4 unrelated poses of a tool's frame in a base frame.
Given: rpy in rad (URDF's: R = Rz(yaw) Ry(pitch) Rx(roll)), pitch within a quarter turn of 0, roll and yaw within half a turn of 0; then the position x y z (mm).
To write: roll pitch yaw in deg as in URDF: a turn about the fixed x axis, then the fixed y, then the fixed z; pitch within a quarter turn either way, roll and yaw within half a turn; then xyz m. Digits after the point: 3 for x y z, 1 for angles.
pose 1, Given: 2.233 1.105 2.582 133 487 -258
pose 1, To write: 127.9 63.3 147.9 0.133 0.487 -0.258
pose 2, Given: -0.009 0.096 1.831 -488 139 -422
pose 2, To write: -0.5 5.5 104.9 -0.488 0.139 -0.422
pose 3, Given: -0.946 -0.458 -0.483 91 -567 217
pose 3, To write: -54.2 -26.2 -27.7 0.091 -0.567 0.217
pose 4, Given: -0.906 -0.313 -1.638 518 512 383
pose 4, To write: -51.9 -17.9 -93.9 0.518 0.512 0.383
